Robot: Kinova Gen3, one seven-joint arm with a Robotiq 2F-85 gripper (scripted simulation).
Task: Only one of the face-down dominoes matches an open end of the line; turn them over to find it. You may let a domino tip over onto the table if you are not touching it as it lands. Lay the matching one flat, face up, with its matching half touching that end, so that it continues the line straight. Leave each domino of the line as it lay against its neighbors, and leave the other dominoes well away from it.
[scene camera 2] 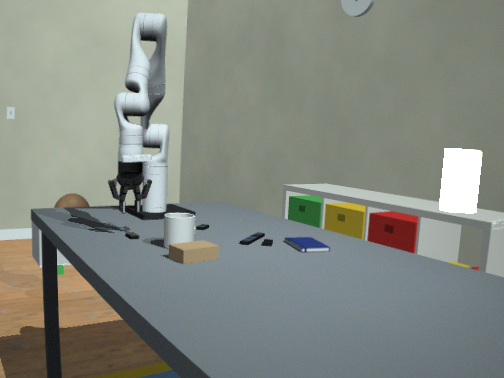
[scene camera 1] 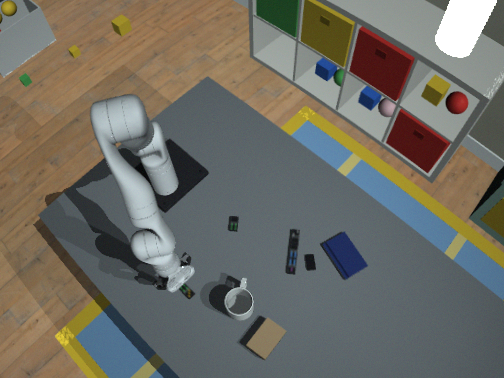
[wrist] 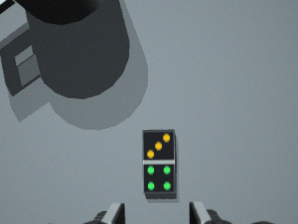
Note:
I see my gripper (scene camera 2: 129,212), a domino (wrist: 158,146), a white mug (scene camera 2: 179,229) and a tan box (scene camera 2: 197,251).
The tan box shows as well in scene camera 1 (scene camera 1: 265,339). The wrist view misses the tan box: it is out of frame.

